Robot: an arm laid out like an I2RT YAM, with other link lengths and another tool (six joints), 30 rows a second.
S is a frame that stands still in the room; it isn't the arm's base.
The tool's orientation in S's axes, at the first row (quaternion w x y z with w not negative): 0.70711, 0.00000, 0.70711, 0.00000
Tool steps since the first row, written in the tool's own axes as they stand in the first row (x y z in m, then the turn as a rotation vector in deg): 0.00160, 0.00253, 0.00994, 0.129, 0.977, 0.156; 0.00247, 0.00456, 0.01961, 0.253, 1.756, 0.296; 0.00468, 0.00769, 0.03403, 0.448, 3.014, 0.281; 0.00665, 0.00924, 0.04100, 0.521, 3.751, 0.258; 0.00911, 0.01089, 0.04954, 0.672, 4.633, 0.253; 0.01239, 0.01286, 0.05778, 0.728, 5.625, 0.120; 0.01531, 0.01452, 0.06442, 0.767, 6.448, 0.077; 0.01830, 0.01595, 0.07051, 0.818, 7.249, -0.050; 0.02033, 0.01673, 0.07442, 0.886, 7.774, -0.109; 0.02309, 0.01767, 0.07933, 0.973, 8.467, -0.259; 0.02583, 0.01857, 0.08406, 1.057, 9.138, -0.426
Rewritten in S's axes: 0.00994, 0.00253, -0.00160, 0.156, 0.977, -0.129; 0.01961, 0.00456, -0.00247, 0.296, 1.756, -0.253; 0.03403, 0.00769, -0.00468, 0.281, 3.014, -0.448; 0.04100, 0.00924, -0.00665, 0.258, 3.751, -0.521; 0.04954, 0.01089, -0.00911, 0.253, 4.633, -0.672; 0.05778, 0.01286, -0.01239, 0.120, 5.625, -0.728; 0.06442, 0.01452, -0.01531, 0.077, 6.448, -0.767; 0.07051, 0.01595, -0.01830, -0.050, 7.249, -0.818; 0.07442, 0.01673, -0.02033, -0.109, 7.774, -0.886; 0.07933, 0.01767, -0.02309, -0.259, 8.467, -0.973; 0.08406, 0.01857, -0.02583, -0.426, 9.138, -1.057
